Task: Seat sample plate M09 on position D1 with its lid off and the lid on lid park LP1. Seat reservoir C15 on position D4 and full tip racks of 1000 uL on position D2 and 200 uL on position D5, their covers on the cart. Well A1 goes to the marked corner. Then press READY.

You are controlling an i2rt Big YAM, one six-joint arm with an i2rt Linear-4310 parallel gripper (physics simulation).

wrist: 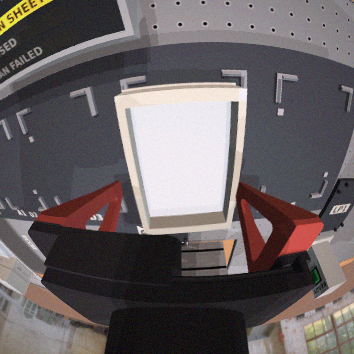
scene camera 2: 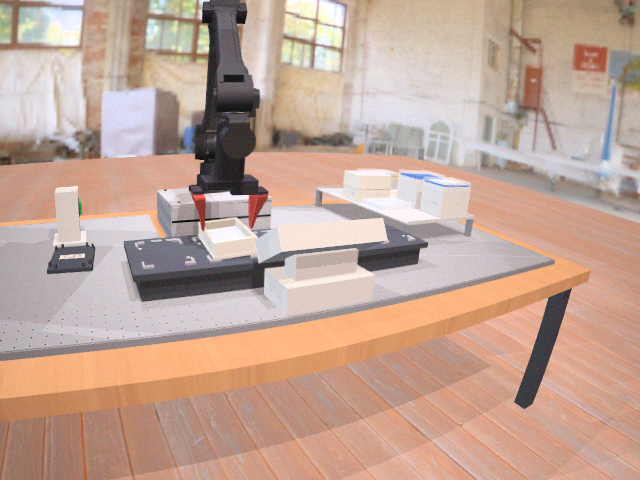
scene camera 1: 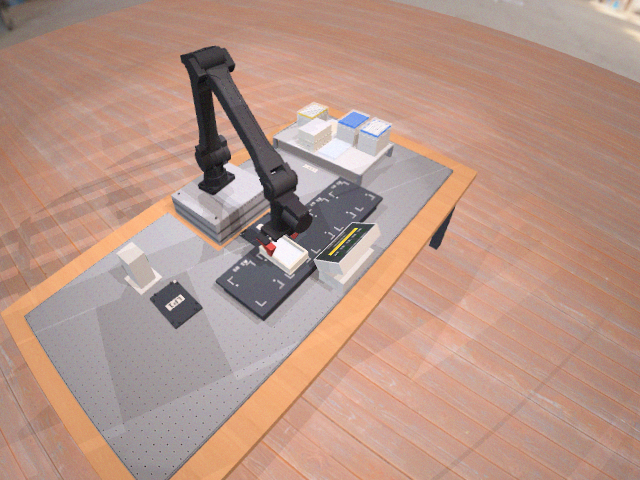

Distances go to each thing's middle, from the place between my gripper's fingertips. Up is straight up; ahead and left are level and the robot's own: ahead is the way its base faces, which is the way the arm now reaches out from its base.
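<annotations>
Positions as measured from my hand. One-well reservoir (scene camera 2: pixel 225 238): 10 mm ahead of my hand, 10 mm to the right of it, 10 mm below it. White upright station (scene camera 2: pixel 66 198): 320 mm to the right of my hand, 330 mm behind it, 20 mm below it. Cart shelf (scene camera 1: pixel 356 161): 220 mm behind my hand, 630 mm to the left of it, 30 mm below it. Going by their middles, of the things named here the one-well reservoir is the nearest to my hand and the cart shelf the farthest from it.
</annotations>
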